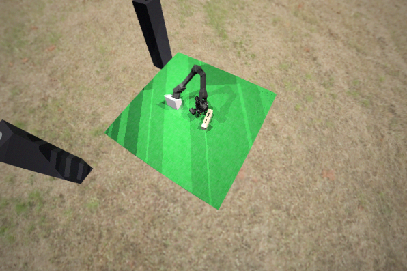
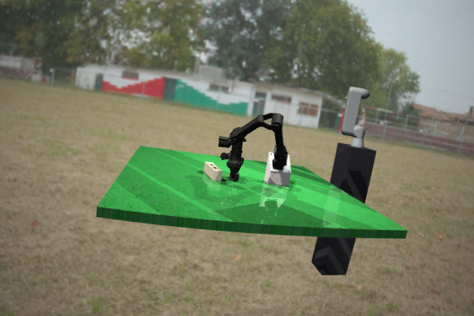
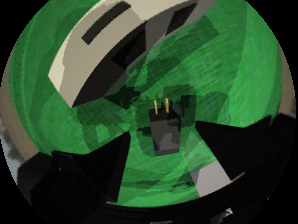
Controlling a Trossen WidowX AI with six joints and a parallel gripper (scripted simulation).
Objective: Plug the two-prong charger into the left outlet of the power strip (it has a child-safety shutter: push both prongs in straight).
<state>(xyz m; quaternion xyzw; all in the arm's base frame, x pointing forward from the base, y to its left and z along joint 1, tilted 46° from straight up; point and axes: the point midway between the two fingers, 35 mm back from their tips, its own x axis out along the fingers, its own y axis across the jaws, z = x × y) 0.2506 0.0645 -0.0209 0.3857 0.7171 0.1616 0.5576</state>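
The black two-prong charger lies 10 mm ahead of my gripper tip and 10 mm to the right of it.
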